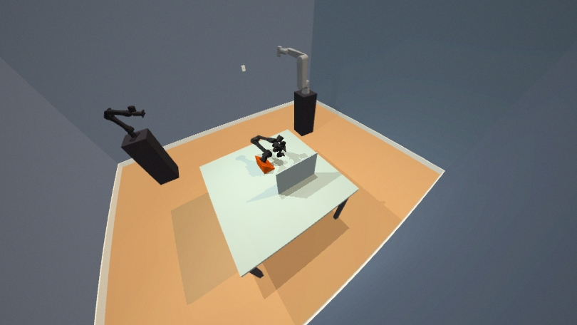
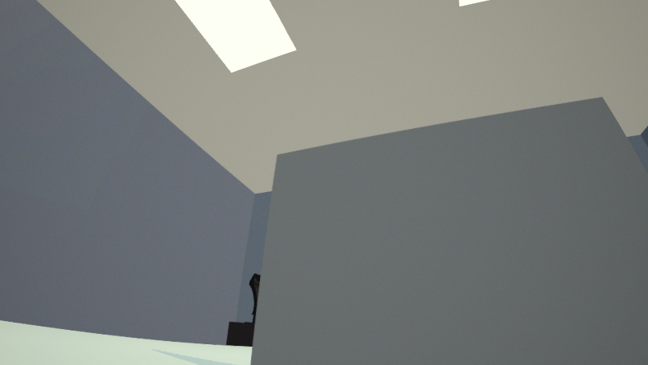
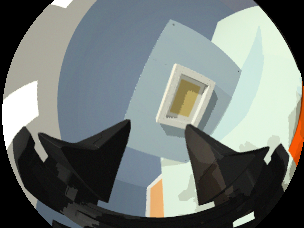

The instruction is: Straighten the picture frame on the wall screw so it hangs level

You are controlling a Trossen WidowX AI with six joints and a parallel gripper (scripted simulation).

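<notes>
The picture frame is 190 mm ahead of my gripper tip and 90 mm below it. The rest, counted from my gripper tip: wall panel (200 mm ahead, 100 mm below, 10 mm to the left).
</notes>
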